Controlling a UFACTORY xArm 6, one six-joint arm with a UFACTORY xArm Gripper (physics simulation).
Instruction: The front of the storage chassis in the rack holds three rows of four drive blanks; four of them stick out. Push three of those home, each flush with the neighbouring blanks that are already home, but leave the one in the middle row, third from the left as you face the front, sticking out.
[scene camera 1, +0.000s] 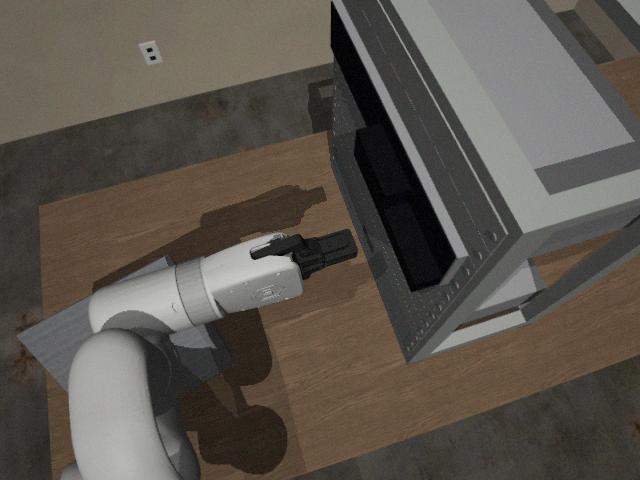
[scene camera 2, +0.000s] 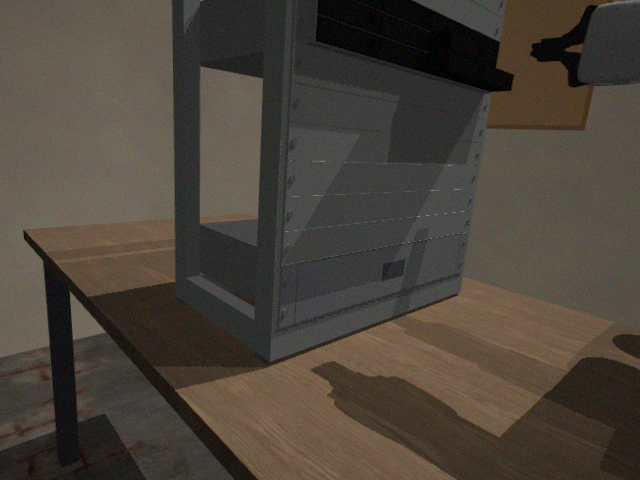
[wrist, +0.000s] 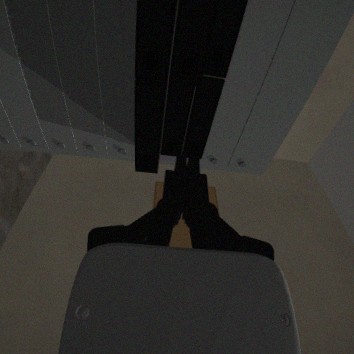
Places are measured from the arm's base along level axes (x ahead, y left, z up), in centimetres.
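Where they show: gripper, fingertip midpoint: (scene camera 1: 353, 242) (scene camera 2: 534, 51) (wrist: 184, 167).
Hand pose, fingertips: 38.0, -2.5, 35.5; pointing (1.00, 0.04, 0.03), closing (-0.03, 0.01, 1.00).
Each offset is from my fingertips to the top centre of the thing, as dx, dy, dz. "spot": to the spot under its first point. Level surfaces: height alone.
The black drive-blank front {spot: +8.2, +30.2, -1.9} (scene camera 2: 361, 28) runs across the grey rack (scene camera 1: 573, 209) (scene camera 2: 271, 206). The bottom-row blank at the right end {spot: +7.3, -1.5, -2.1} (scene camera 1: 413, 245) (scene camera 2: 501, 80) (wrist: 146, 125) sticks out. The middle-row blank, third from the left (scene camera 1: 382, 160) (scene camera 2: 449, 46) (wrist: 185, 50), also sticks out. The other blanks at the left look flush, but deep shadow hides detail. My gripper (scene camera 1: 354, 245) (scene camera 2: 535, 50) (wrist: 184, 167) is shut and empty. Its tips are apart from the blanks, in front of the right end; in the wrist view they overlap the ends of the upper rows.
The rack stands on the wooden table {dz -45.9} (scene camera 1: 336, 403) (scene camera 2: 439, 387). Grey panels (scene camera 2: 377, 206) (wrist: 70, 90) with screw heads cover the rack front below the blanks. A brown board (scene camera 2: 542, 103) hangs on the wall behind the gripper. The arm's grey base plate (scene camera 1: 56, 341) lies at the table's left.
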